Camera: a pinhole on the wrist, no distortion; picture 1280 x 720 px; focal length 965.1 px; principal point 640.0 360.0 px. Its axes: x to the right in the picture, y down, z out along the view. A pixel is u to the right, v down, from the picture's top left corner.
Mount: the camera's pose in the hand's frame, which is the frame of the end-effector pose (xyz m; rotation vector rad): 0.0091 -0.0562 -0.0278 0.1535 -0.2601 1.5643
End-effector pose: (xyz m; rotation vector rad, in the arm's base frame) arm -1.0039 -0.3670 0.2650 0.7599 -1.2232 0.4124
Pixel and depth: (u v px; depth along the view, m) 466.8 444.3 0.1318
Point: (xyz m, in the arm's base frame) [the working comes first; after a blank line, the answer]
In the camera's frame: -0.0237 0.0115 0.1318

-0.9958 -0.5100 0.2343
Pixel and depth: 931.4 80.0 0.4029
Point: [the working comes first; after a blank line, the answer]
In the camera's frame: 0.1217 -0.1169 0.4029

-1.2183 -0.6938 0.4010
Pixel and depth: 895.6 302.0 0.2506
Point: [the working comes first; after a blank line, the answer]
In the camera's frame: 0.0664 -0.0151 0.2506

-1.1228 -0.5730 0.2873
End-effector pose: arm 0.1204 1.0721 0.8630 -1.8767 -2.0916 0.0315
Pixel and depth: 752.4 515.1 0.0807
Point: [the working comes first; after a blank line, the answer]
In the camera's frame: 0.0094 0.0130 0.0807

0.0423 1.0644 0.8281
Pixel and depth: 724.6 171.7 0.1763
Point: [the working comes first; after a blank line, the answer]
In the camera's frame: 0.0155 -0.0344 0.1763

-0.0043 1.1210 0.7503
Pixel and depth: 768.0 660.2 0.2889
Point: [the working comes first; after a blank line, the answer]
In the camera's frame: 0.0383 0.0899 0.2889

-0.0276 1.0135 0.6216
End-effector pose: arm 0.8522 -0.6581 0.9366 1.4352 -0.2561 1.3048
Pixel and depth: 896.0 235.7 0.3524
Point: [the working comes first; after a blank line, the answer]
In the camera's frame: 0.0935 -0.0454 0.3524

1.0936 -0.8944 1.0078
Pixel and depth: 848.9 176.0 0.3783
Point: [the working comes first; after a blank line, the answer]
In the camera's frame: 0.0819 -0.0721 0.3783

1.1294 -0.8948 1.0233
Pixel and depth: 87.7 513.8 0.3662
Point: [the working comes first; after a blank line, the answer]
In the camera's frame: -0.2096 0.0584 0.3662

1.2387 -0.7810 0.7454
